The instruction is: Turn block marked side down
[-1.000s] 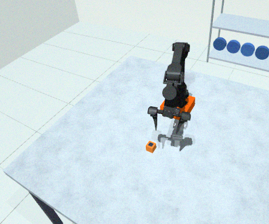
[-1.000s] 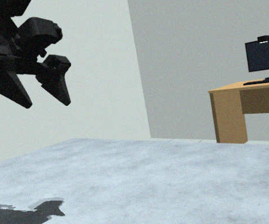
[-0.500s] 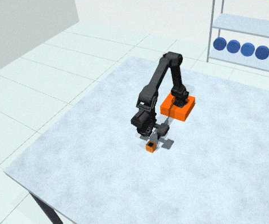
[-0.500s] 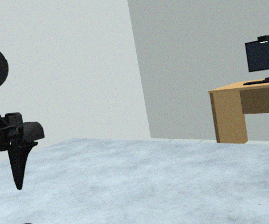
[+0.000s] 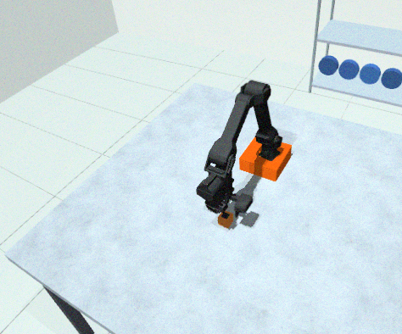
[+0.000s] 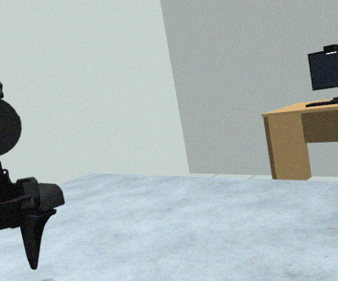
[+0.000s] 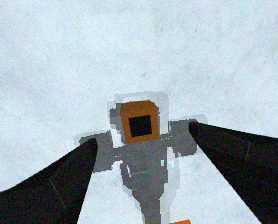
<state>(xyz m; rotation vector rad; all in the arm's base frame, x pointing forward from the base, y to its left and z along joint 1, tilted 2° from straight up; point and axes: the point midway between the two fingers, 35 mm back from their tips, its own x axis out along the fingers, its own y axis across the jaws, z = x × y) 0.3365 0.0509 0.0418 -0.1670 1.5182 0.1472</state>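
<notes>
My gripper tip is 30 mm above the orange block.
</notes>
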